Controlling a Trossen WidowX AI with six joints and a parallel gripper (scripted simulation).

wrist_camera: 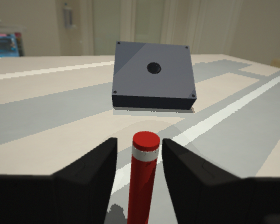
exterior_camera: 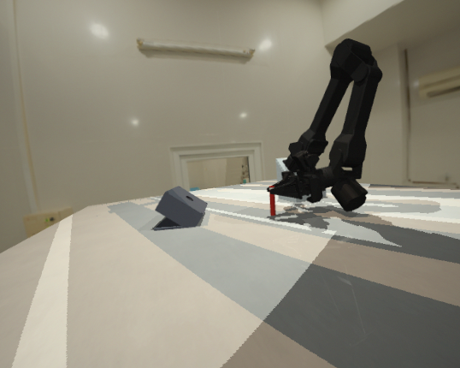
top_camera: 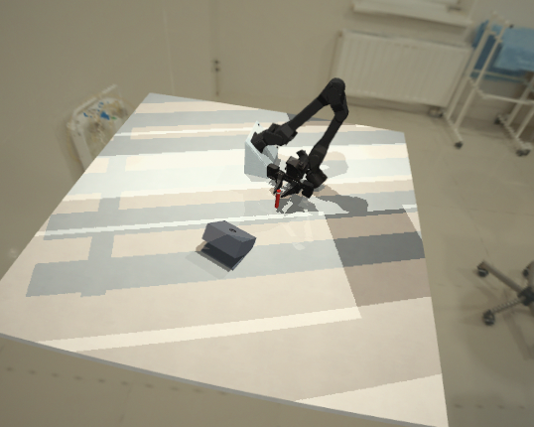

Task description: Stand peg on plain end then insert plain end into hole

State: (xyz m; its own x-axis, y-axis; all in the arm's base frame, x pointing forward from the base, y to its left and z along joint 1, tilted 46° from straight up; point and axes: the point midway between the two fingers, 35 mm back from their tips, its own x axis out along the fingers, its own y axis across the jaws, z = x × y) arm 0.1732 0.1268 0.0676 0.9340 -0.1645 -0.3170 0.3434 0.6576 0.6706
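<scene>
Right now my gripper tip is 1 cm past the red peg and 1 cm above it. The rest, counted from my gripper tip: dark sloped panel (21 cm ahead, 11 cm to the right, 3 cm below).
</scene>
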